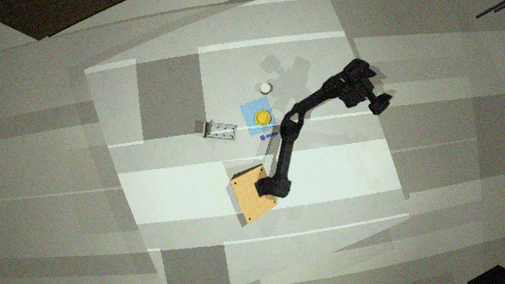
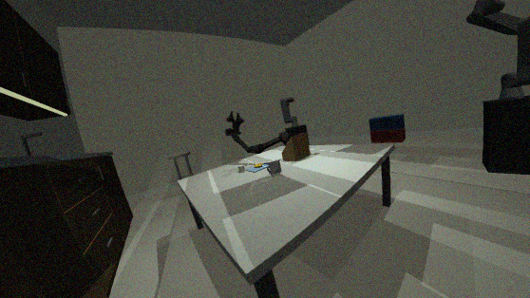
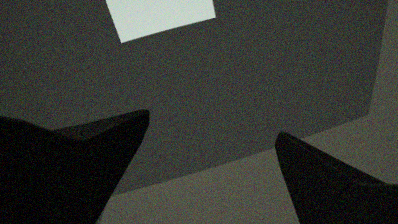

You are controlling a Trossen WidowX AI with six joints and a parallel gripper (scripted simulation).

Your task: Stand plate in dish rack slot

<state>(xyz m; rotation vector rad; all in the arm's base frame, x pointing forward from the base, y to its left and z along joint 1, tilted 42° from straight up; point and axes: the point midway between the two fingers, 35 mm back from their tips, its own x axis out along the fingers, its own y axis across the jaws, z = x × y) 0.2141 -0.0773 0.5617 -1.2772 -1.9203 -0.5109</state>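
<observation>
The yellow plate lies 7 cm ahead of my gripper tip, 32 cm to the left of it and 49 cm below it. Also, from my gripper tip: white cup (19 cm ahead, 26 cm to the left, 48 cm below); then dish rack (9 cm ahead, 52 cm to the left, 48 cm below); then blue mat (9 cm ahead, 33 cm to the left, 50 cm below).
</observation>
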